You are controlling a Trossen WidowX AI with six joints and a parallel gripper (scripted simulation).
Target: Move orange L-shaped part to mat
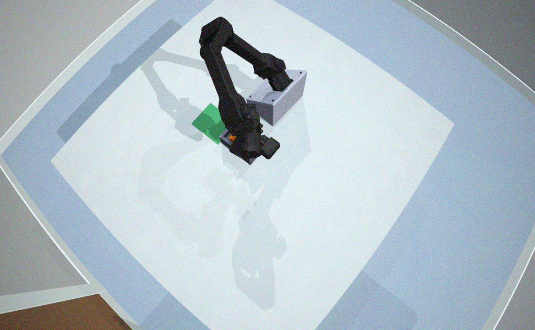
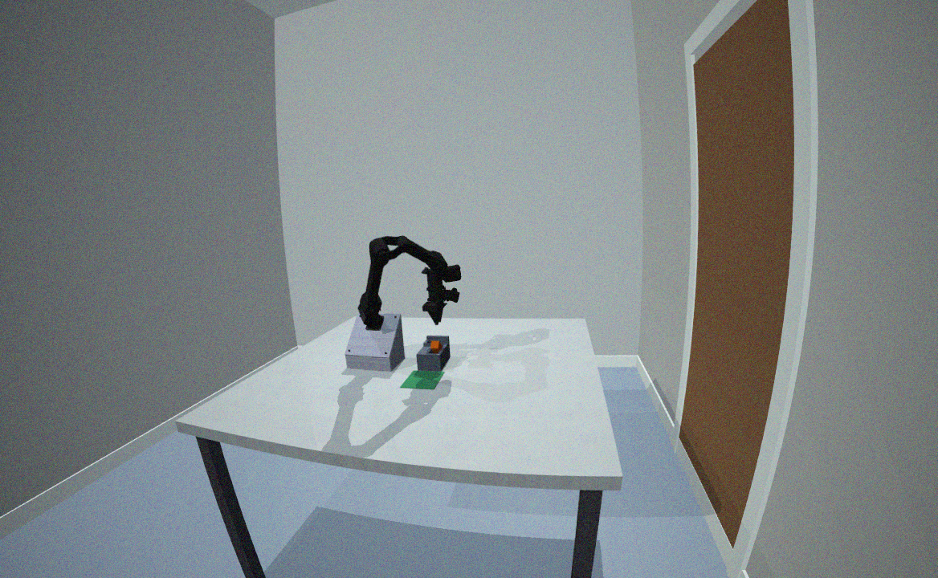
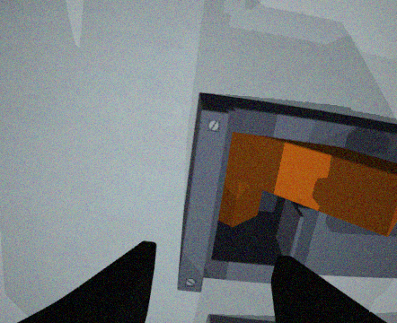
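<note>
The orange L-shaped part is 10 cm below my gripper tip and 4 cm to the right of it. Round my gripper tip: green mat: 22 cm to the right, 16 cm below.
</note>
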